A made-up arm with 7 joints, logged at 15 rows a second.
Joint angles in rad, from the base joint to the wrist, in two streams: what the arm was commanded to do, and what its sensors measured. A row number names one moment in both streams.
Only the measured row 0 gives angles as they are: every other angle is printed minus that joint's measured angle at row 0.
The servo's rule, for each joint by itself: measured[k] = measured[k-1] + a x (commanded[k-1-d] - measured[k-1]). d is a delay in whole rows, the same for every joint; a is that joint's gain. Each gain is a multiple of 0.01, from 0.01 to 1. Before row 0 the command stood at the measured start. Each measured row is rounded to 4 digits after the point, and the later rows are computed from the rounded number. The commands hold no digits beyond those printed.
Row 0, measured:
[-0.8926 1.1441 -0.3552 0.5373 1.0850 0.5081 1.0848]
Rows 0 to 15, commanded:
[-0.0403 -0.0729 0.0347 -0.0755 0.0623 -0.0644 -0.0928]
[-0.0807 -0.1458 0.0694 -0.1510 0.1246 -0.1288 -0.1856]
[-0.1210 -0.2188 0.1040 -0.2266 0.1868 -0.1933 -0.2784]
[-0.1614 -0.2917 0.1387 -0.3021 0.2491 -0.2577 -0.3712]
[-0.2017 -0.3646 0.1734 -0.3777 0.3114 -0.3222 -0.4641]
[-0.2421 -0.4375 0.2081 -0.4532 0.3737 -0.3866 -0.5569]
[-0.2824 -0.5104 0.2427 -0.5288 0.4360 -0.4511 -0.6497]
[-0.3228 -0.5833 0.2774 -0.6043 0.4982 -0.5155 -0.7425]
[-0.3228 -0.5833 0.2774 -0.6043 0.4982 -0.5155 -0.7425]
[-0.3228 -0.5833 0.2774 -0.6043 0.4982 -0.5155 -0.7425]
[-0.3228 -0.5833 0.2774 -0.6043 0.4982 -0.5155 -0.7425]
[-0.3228 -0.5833 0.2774 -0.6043 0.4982 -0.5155 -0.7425]
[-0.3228 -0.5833 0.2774 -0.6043 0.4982 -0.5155 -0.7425]
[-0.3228 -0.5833 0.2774 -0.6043 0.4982 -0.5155 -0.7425]
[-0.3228 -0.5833 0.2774 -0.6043 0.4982 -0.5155 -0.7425]
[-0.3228 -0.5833 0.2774 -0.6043 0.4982 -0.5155 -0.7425]
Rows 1 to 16, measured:
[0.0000 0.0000 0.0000 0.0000 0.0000 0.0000 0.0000]
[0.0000 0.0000 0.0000 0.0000 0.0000 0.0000 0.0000]
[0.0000 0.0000 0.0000 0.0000 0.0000 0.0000 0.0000]
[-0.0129 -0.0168 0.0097 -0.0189 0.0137 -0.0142 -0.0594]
[-0.0346 -0.0465 0.0264 -0.0519 0.0381 -0.0394 -0.1402]
[-0.0622 -0.0861 0.0481 -0.0956 0.0708 -0.0733 -0.2286]
[-0.0939 -0.1334 0.0735 -0.1472 0.1100 -0.1139 -0.3199]
[-0.1284 -0.1866 0.1015 -0.2048 0.1543 -0.1597 -0.4122]
[-0.1648 -0.2443 0.1313 -0.2669 0.2026 -0.2096 -0.5048]
[-0.2024 -0.3055 0.1625 -0.3324 0.2539 -0.2627 -0.5975]
[-0.2409 -0.3694 0.1947 -0.4004 0.3076 -0.3183 -0.6903]
[-0.2671 -0.4186 0.2179 -0.4514 0.3495 -0.3617 -0.7237]
[-0.2849 -0.4565 0.2346 -0.4896 0.3822 -0.3955 -0.7357]
[-0.2970 -0.4857 0.2466 -0.5183 0.4077 -0.4219 -0.7401]
[-0.3053 -0.5081 0.2552 -0.5398 0.4276 -0.4425 -0.7416]
[-0.3109 -0.5254 0.2614 -0.5559 0.4431 -0.4586 -0.7422]
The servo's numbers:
d 3
a 0.32 0.23 0.28 0.25 0.22 0.22 0.64

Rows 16 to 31, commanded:
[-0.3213 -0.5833 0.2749 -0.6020 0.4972 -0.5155 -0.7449]
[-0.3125 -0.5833 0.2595 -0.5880 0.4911 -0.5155 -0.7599]
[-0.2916 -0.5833 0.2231 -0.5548 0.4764 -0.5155 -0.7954]
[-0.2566 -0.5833 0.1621 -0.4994 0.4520 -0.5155 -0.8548]
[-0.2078 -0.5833 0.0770 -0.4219 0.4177 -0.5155 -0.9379]
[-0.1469 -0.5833 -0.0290 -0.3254 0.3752 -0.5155 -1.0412]
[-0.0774 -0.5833 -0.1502 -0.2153 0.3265 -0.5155 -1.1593]
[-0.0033 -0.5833 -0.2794 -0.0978 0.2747 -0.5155 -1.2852]
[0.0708 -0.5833 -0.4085 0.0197 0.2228 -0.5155 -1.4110]
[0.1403 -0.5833 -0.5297 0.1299 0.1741 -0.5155 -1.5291]
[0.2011 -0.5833 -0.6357 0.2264 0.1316 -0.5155 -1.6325]
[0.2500 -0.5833 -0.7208 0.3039 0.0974 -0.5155 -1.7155]
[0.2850 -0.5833 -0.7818 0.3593 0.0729 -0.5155 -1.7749]
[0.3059 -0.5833 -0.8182 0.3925 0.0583 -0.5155 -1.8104]
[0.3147 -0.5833 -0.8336 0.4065 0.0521 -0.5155 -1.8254]
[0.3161 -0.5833 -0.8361 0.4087 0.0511 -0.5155 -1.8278]
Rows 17 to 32, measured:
[-0.3147 -0.5387 0.2659 -0.5680 0.4552 -0.4711 -0.7424]
[-0.3173 -0.5490 0.2691 -0.5771 0.4647 -0.4809 -0.7425]
[-0.3191 -0.5569 0.2714 -0.5839 0.4721 -0.4885 -0.7425]
[-0.3198 -0.5630 0.2724 -0.5884 0.4776 -0.4944 -0.7440]
[-0.3175 -0.5677 0.2688 -0.5883 0.4806 -0.4990 -0.7542]
[-0.3092 -0.5713 0.2560 -0.5799 0.4797 -0.5026 -0.7806]
[-0.2924 -0.5741 0.2297 -0.5598 0.4736 -0.5054 -0.8281]
[-0.2653 -0.5762 0.1869 -0.5253 0.4613 -0.5076 -0.8984]
[-0.2274 -0.5778 0.1264 -0.4753 0.4424 -0.5093 -0.9898]
[-0.1794 -0.5791 0.0490 -0.4103 0.4169 -0.5107 -1.0983]
[-0.1230 -0.5801 -0.0430 -0.3322 0.3856 -0.5118 -1.2179]
[-0.0610 -0.5808 -0.1453 -0.2442 0.3498 -0.5126 -1.3415]
[0.0034 -0.5814 -0.2529 -0.1507 0.3111 -0.5132 -1.4616]
[0.0667 -0.5818 -0.3601 -0.0564 0.2716 -0.5137 -1.5710]
[0.1254 -0.5821 -0.4611 0.0337 0.2333 -0.5141 -1.6635]
[0.1765 -0.5824 -0.5509 0.1151 0.1980 -0.5144 -1.7348]

